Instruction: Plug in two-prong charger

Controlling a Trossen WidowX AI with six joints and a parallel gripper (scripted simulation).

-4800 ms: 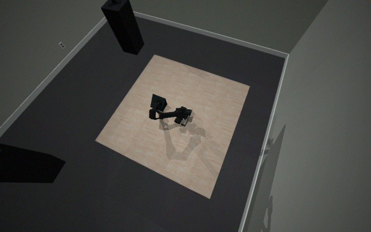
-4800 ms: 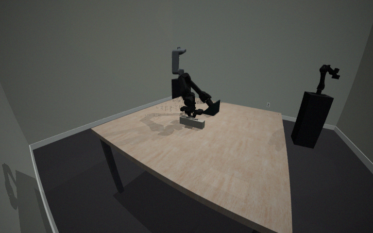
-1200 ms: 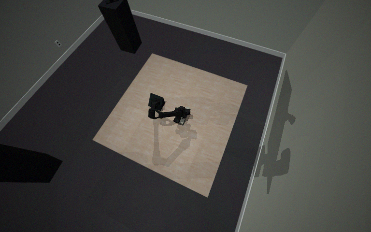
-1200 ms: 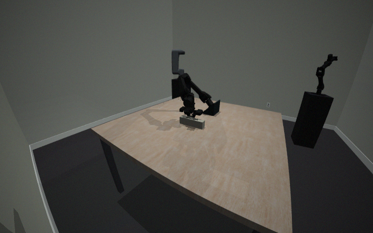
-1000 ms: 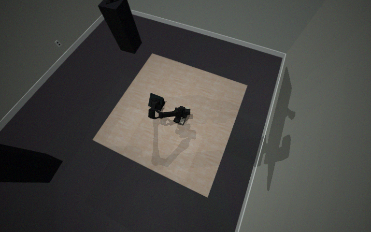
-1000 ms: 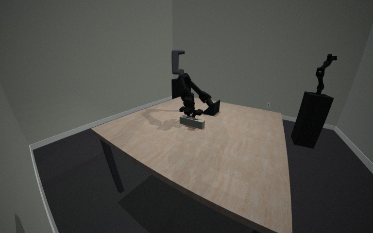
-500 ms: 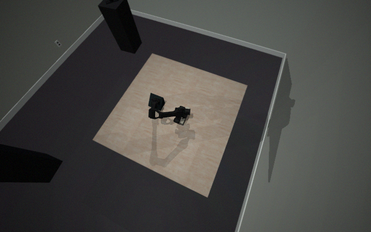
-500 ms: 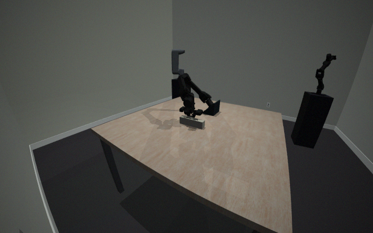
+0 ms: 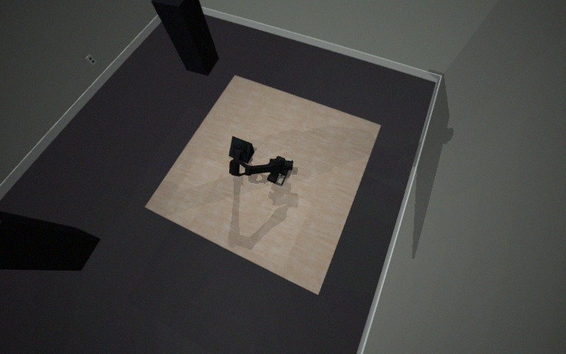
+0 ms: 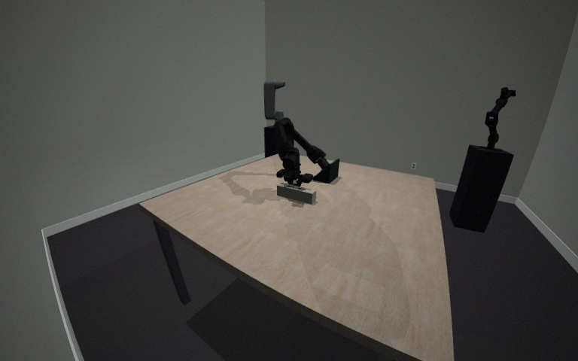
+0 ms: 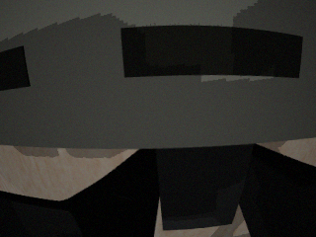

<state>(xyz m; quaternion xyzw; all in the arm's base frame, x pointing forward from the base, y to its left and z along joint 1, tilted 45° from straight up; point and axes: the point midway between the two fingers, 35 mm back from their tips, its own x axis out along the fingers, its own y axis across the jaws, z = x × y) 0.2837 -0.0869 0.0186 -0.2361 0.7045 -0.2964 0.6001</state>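
My gripper tip is now 20 mm short of the black two-prong charger and 10 mm below it.
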